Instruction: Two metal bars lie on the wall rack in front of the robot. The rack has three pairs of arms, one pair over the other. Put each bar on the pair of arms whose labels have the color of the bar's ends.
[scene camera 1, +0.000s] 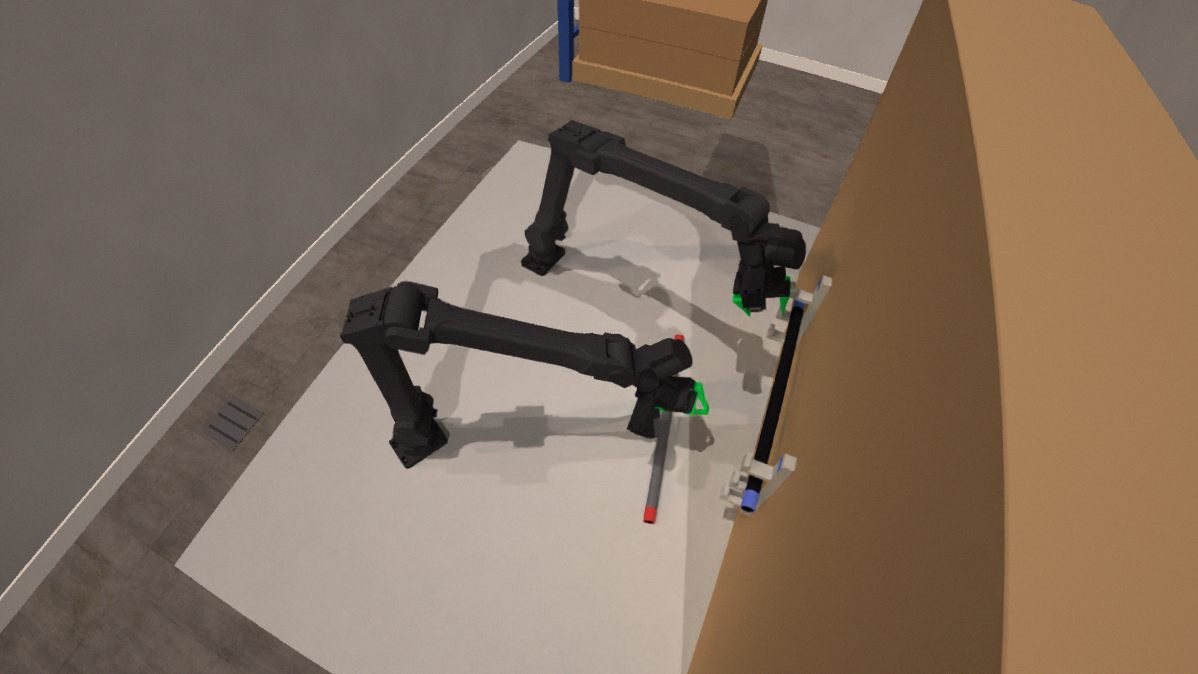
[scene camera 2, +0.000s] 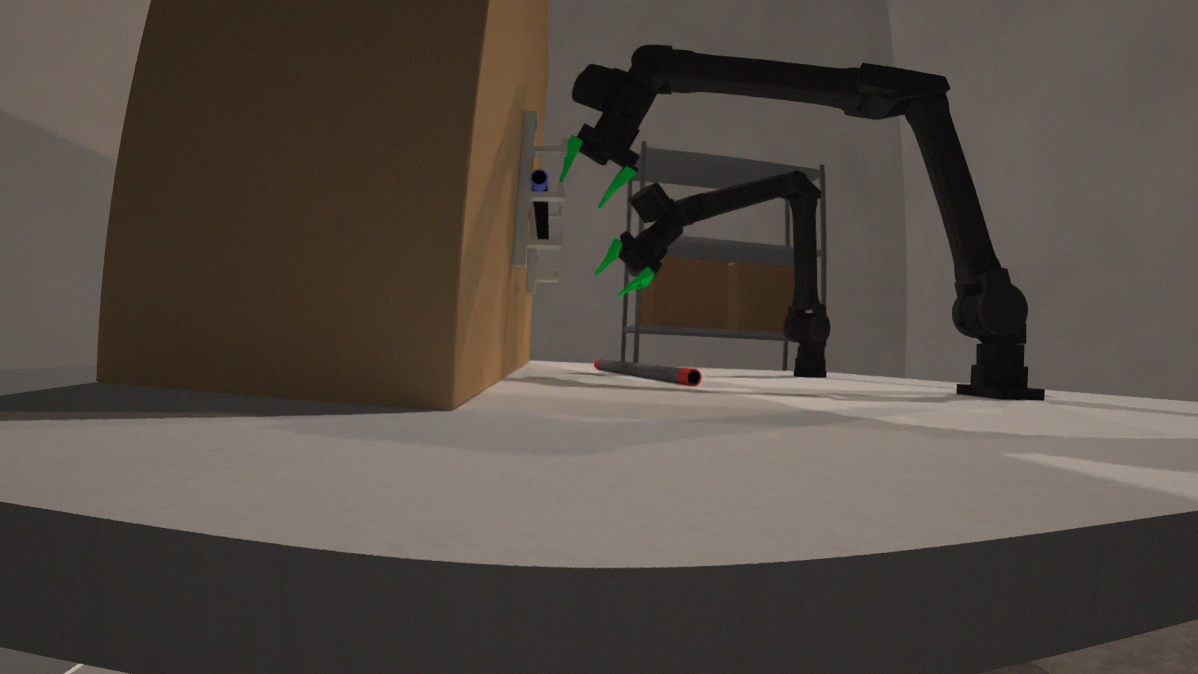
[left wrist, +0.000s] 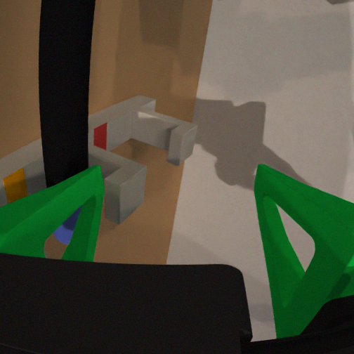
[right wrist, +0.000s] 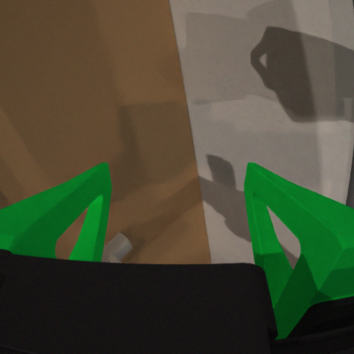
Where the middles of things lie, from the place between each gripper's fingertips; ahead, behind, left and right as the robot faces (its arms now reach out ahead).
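The black bar (scene camera 1: 766, 438) is 14 cm ahead of my right hand, 4 cm to the left of it and 12 cm above it. As for the grey bar (scene camera 1: 656, 477), my right gripper is 6 cm past it, 4 cm to the right of it and 17 cm above it.
From my left hand, I find the grey bar 13 cm behind, 19 cm to the right and 28 cm below. The black bar is 19 cm to the right of my left hand too, but 7 cm ahead of it and 1 cm above it.
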